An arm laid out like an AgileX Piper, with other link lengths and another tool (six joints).
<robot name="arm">
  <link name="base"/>
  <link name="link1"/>
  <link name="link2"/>
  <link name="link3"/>
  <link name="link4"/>
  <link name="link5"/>
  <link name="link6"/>
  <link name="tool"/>
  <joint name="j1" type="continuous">
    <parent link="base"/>
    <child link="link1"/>
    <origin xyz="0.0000 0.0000 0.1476" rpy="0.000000 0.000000 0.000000"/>
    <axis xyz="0 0 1"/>
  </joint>
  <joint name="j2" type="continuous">
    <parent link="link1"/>
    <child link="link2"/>
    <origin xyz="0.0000 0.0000 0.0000" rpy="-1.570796 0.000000 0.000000"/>
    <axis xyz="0 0 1"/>
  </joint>
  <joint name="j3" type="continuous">
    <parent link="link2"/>
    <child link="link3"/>
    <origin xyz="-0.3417 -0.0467 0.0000" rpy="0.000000 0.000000 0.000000"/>
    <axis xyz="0 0 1"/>
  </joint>
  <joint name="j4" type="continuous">
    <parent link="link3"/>
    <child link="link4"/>
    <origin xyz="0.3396 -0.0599 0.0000" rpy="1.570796 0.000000 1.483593"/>
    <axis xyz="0 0 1"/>
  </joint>
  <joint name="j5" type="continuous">
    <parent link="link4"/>
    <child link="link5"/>
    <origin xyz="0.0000 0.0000 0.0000" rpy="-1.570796 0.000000 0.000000"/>
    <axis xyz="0 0 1"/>
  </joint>
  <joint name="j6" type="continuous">
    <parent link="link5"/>
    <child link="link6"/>
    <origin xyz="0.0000 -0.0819 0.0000" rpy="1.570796 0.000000 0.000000"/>
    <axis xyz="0 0 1"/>
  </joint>
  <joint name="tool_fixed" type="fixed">
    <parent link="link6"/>
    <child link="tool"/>
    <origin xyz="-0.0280 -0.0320 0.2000" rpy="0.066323 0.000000 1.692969"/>
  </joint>
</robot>
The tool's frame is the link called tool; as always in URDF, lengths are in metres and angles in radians. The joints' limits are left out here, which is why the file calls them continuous.
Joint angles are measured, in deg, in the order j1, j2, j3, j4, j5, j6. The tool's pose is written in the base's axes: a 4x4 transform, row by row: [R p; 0 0 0 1], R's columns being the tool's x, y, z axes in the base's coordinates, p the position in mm. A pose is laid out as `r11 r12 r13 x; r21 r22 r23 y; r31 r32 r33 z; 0 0 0 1`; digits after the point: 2 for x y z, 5 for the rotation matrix.
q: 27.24 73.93 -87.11 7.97 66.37 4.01
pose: -0.35107 0.80405 0.47986 422.01; 0.90070 0.14992 0.40776 218.19; 0.25592 0.57536 -0.77683 429.44; 0 0 0 1
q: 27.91 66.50 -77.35 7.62 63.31 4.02
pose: -0.35682 0.79636 0.48836 388.73; 0.89906 0.15077 0.41105 203.96; 0.25371 0.58573 -0.76977 409.70; 0 0 0 1
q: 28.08 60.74 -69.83 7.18 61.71 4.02
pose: -0.35468 0.79651 0.48966 362.93; 0.90174 0.15297 0.40432 188.96; 0.24714 0.58495 -0.77250 388.08; 0 0 0 1
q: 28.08 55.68 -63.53 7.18 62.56 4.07
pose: -0.34782 0.81473 0.46394 334.02; 0.90551 0.16362 0.39152 173.84; 0.24307 0.55628 -0.79465 361.10; 0 0 0 1
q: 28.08 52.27 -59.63 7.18 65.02 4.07
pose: -0.34190 0.83771 0.42585 309.21; 0.90971 0.18140 0.37352 161.50; 0.23565 0.51511 -0.82410 338.50; 0 0 0 1
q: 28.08 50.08 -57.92 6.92 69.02 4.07
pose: -0.33701 0.86119 0.38050 286.86; 0.91504 0.20445 0.34772 149.58; 0.22166 0.46536 -0.85692 323.19; 0 0 0 1
